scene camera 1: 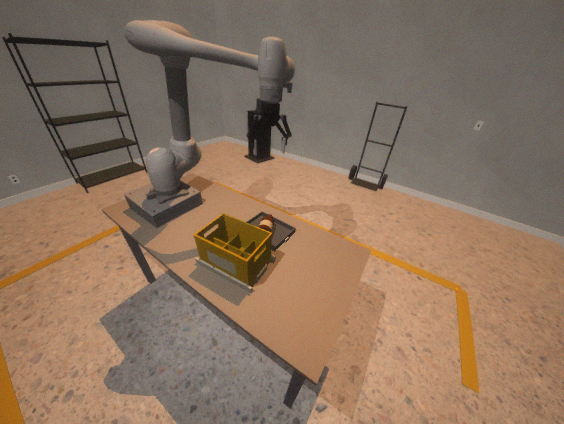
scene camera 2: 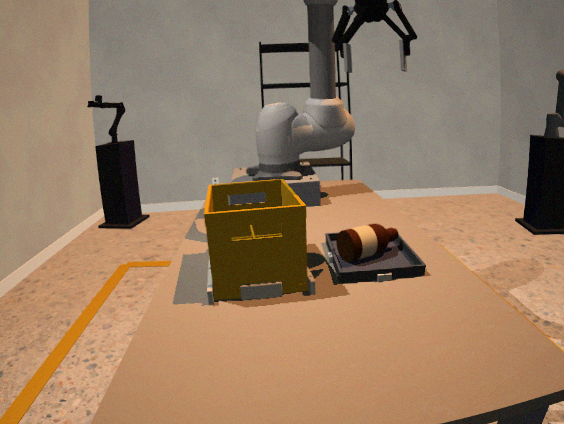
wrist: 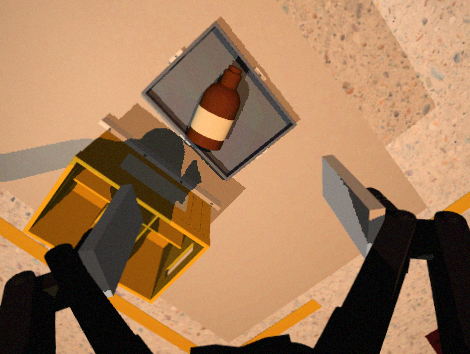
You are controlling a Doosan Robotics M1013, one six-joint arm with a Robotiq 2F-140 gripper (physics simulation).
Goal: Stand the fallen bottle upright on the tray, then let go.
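Places are measured from the arm's base along level axes (x right, y back, z down), in millimetres.
Pixels of known places: gripper, between the fingertips: (scene camera 1: 269,153) (scene camera 2: 375,71) (wrist: 229,189); arm's base, origin of its link: (scene camera 1: 169,192) (scene camera 2: 280,174).
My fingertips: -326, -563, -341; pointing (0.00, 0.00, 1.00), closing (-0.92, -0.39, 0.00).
Observation:
For each thing: its top centre in the pictures, then the offset to it from my fingertips, as dx, dy, dz. Level surfaces: height alone.
- brown bottle, centre of its top: (wrist: 219,110) (scene camera 2: 372,224) (scene camera 1: 267,218) +16, -17, +359
- dark shallow tray, centre of its top: (wrist: 221,109) (scene camera 2: 371,247) (scene camera 1: 268,226) +17, -28, +413
- yellow divided crate, centre of its top: (wrist: 117,239) (scene camera 2: 249,193) (scene camera 1: 233,233) +282, -99, +263
- table, height of its surface: dz +438
A brown bottle (scene camera 1: 267,223) (scene camera 2: 366,242) (wrist: 214,117) with a cream label lies on its side in the dark shallow tray (scene camera 1: 283,231) (scene camera 2: 360,276) (wrist: 175,85). In the scene camera 2 view its neck points right and back; in the wrist view the neck points up and slightly right, and its base lies by the tray wall nearest the crate. My gripper (scene camera 1: 270,145) (scene camera 2: 376,70) (wrist: 229,189) is open and empty, high above the table and well clear of the bottle. In the scene camera 1 view one finger is hard to tell from the dark pedestal behind it.
A yellow divided crate (scene camera 1: 220,261) (scene camera 2: 257,265) stands close beside the tray, held between low rails on the table (scene camera 1: 310,300) (scene camera 2: 300,350). Dark pedestals (scene camera 2: 120,185) (scene camera 2: 542,185) stand on the floor beyond the table. A shelf rack (scene camera 1: 57,42) and a hand truck (scene camera 1: 392,105) stand near the walls.

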